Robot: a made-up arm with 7 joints.
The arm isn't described. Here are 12 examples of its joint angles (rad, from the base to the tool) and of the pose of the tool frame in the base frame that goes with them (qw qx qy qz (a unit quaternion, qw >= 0); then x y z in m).
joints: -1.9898 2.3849 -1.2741 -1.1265 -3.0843 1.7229 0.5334
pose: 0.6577 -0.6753 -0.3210 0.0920 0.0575 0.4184 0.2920
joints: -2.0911 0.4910 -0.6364 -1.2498 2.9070 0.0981 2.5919
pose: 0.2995 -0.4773 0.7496 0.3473 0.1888 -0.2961 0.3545
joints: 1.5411 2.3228 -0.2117 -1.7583 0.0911 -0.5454 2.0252
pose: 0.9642 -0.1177 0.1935 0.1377 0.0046 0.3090 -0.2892
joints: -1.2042 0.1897 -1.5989 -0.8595 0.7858 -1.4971 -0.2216
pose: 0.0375 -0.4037 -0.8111 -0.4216 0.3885 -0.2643 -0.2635
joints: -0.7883 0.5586 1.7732 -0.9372 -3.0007 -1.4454 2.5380
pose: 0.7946 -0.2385 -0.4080 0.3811 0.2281 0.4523 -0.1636
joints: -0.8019 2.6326 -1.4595 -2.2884 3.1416 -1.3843 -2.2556
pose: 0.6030 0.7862 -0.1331 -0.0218 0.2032 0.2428 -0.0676
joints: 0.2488 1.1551 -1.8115 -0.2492 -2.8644 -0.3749 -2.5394
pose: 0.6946 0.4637 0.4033 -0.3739 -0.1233 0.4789 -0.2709
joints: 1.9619 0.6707 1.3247 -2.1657 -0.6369 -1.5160 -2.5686
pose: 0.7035 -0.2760 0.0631 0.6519 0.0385 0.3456 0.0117
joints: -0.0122 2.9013 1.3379 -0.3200 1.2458 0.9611 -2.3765
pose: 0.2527 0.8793 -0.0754 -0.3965 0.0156 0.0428 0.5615
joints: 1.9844 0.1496 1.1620 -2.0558 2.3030 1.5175 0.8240
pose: 0.3981 -0.2171 -0.0396 0.8904 -0.1794 0.3210 0.0330
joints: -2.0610 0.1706 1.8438 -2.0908 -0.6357 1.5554 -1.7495
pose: 0.7772 0.1090 -0.6194 0.0203 0.1482 0.3199 0.0841
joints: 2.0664 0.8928 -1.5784 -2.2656 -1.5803 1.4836 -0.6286
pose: 0.5453 -0.1319 0.2266 -0.7962 -0.1481 -0.2924 -0.0182
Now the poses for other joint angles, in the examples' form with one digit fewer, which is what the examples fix.
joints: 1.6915 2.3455 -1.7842 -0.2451 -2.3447 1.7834 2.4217
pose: 0.415 -0.423 0.323 -0.738 0.171 0.507 0.178
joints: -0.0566 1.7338 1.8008 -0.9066 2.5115 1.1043 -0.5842
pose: 0.197 -0.244 -0.932 -0.184 -0.074 0.407 0.340
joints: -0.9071 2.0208 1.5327 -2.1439 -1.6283 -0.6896 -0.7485
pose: 0.299 -0.741 -0.541 -0.263 -0.269 -0.075 0.215
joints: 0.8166 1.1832 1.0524 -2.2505 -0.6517 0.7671 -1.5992
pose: 0.071 0.808 0.415 -0.412 0.266 0.177 0.090
